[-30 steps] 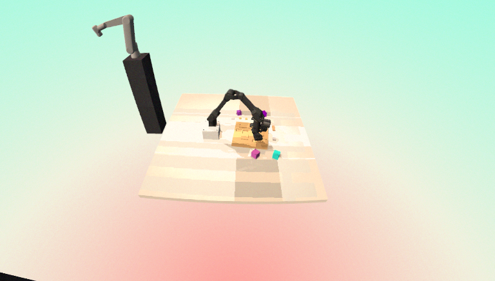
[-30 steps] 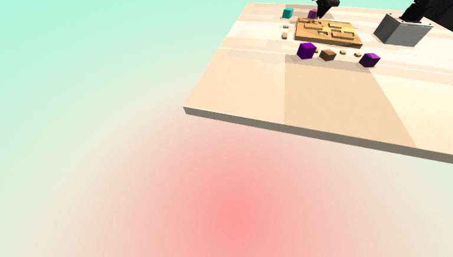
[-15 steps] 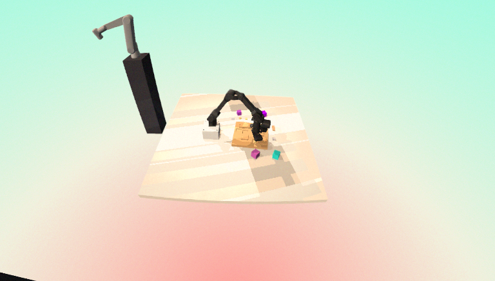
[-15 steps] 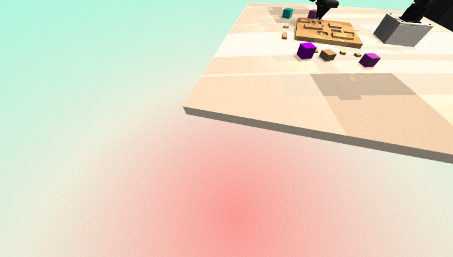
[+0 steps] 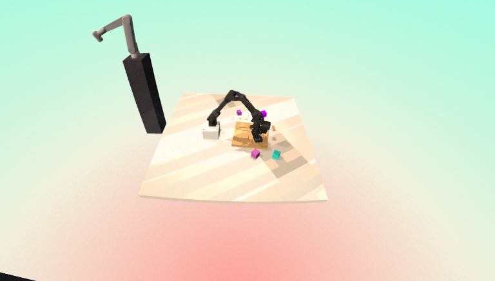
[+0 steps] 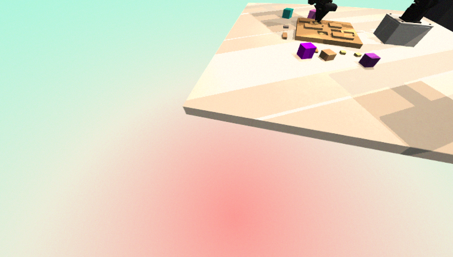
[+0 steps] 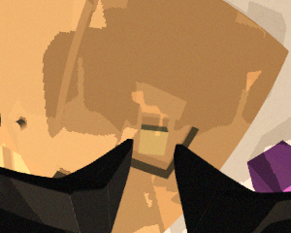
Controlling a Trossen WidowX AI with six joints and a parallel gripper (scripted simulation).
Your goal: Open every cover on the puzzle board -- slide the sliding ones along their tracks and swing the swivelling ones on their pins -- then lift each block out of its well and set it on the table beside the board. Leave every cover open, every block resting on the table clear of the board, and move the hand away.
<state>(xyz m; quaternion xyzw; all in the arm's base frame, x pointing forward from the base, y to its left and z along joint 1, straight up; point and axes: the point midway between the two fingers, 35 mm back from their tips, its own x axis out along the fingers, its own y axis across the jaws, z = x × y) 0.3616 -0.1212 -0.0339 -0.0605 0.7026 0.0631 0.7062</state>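
Right now the magenta block is 10 mm behind my gripper tip and 140 mm to the right of it. From my gripper tip the other things lie so: small grey piece: 170 mm ahead, 50 mm to the left, 20 mm below; then small orange piece: 180 mm ahead, 190 mm to the left, 20 mm below; then cyan block: 160 mm ahead, 150 mm to the right.
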